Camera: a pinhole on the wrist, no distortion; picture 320 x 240 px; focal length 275.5 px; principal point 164.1 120.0 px. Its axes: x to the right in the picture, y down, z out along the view. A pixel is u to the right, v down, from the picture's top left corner.
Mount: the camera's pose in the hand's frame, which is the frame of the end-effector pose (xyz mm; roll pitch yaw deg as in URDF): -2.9 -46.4 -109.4 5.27 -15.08 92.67
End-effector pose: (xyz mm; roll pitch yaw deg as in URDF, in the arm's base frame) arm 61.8 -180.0 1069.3 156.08 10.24 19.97
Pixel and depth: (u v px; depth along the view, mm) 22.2 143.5 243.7
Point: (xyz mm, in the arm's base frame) -20.5 -25.9 891.2
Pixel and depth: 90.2 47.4 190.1
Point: 71.4 -63.9 950.9
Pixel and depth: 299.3 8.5 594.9
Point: 356.2 -394.1 593.6
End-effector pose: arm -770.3 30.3 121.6 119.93 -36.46 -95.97
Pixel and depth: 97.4 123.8 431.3
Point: -908.6 -204.4 -145.4
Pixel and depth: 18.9 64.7 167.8
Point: -721.6 -113.6 22.2
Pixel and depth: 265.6 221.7 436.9
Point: -1081.3 47.5 -109.4
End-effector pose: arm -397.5 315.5 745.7 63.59 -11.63 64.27
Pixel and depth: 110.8 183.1 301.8
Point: -193.3 196.1 651.2
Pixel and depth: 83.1 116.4 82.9
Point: -378.3 336.7 651.8
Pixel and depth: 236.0 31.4 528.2
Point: 32.9 306.8 940.1
